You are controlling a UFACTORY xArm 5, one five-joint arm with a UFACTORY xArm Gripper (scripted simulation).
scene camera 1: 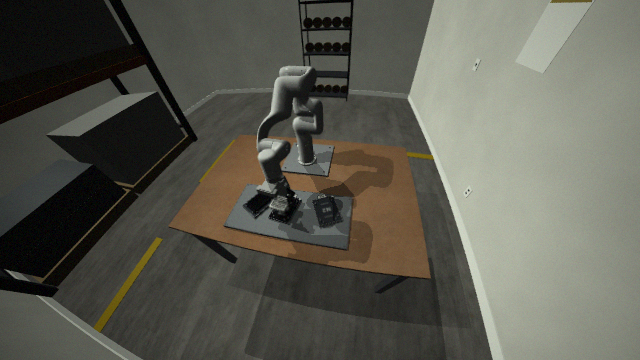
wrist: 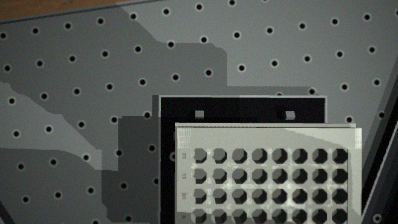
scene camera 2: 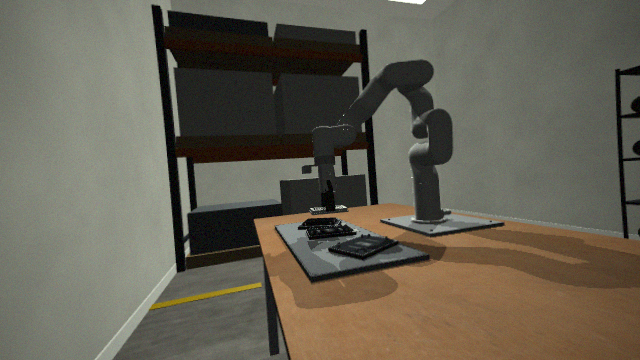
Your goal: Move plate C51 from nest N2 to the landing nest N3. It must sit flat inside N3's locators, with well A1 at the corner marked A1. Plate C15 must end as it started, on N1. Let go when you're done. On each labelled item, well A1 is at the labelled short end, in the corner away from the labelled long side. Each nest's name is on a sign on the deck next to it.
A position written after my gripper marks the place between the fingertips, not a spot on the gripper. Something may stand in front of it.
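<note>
I see my gripper (scene camera 2: 328, 209), and I also see a white well plate (wrist: 336, 183).
</note>
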